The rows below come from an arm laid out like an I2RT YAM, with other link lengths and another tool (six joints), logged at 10 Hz.
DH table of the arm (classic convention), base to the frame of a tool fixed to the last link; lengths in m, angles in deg. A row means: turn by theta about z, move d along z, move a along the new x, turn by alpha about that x. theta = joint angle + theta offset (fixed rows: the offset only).
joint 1: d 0.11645; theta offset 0; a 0.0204; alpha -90
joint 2: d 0; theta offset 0; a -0.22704; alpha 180
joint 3: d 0; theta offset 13.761; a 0.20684; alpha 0
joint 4: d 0.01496; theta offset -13.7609; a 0.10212; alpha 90
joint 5: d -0.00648; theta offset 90; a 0; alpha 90
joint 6: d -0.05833; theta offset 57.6; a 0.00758; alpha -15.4
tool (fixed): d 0.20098; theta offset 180; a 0; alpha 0
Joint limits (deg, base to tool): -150..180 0..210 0..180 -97..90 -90..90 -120..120
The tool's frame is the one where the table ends.
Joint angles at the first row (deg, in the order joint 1, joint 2, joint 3, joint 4, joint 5, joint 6):
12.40 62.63 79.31 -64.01 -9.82 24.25
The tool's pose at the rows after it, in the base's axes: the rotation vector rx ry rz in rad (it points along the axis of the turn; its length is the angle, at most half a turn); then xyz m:
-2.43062 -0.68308 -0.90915 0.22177 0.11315 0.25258
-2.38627 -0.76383 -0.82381 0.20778 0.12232 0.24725
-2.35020 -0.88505 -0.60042 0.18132 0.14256 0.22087
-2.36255 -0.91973 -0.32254 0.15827 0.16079 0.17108
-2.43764 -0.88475 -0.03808 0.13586 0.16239 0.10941
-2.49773 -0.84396 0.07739 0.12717 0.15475 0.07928
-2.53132 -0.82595 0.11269 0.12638 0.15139 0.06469
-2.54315 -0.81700 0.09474 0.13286 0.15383 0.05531
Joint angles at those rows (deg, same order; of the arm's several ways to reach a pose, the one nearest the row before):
12.43 62.63 79.31 -63.77 -11.51 24.25
13.98 63.05 79.26 -65.95 -14.50 22.22
20.03 65.19 76.73 -69.10 -16.32 20.88
26.63 69.12 68.66 -67.48 -16.47 23.16
30.52 74.89 58.57 -63.55 -15.18 26.02
30.79 77.93 53.58 -60.97 -13.58 27.22
30.79 79.77 51.44 -58.83 -12.34 27.88
30.79 81.43 50.30 -55.40 -11.70 28.51

